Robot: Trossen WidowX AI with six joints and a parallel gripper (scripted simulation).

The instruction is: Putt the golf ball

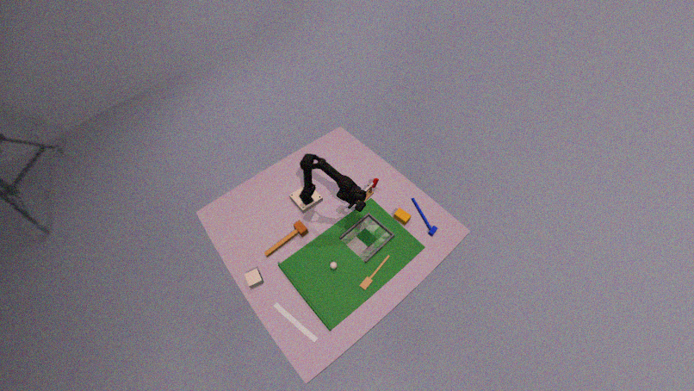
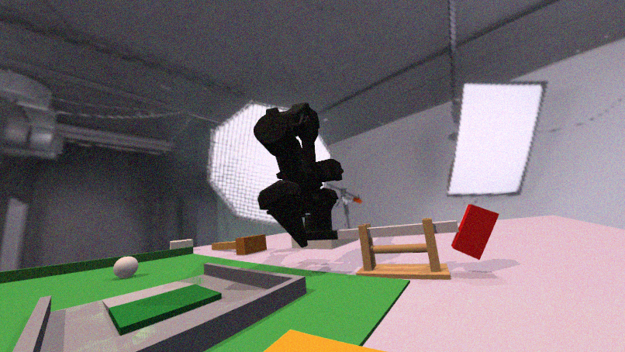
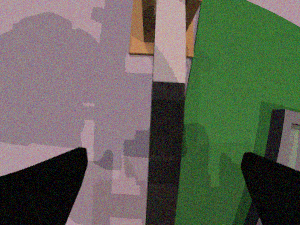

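Right now the red putter is 11 cm to the left of my gripper tip, 4 cm behind it and 1 cm above it. Round my gripper tip: green turf 27 cm ahead, 20 cm to the right, 5 cm below; then wooden stand 12 cm to the left, 4 cm behind, 2 cm below; then orange block 23 cm ahead, 21 cm to the left, 3 cm below.
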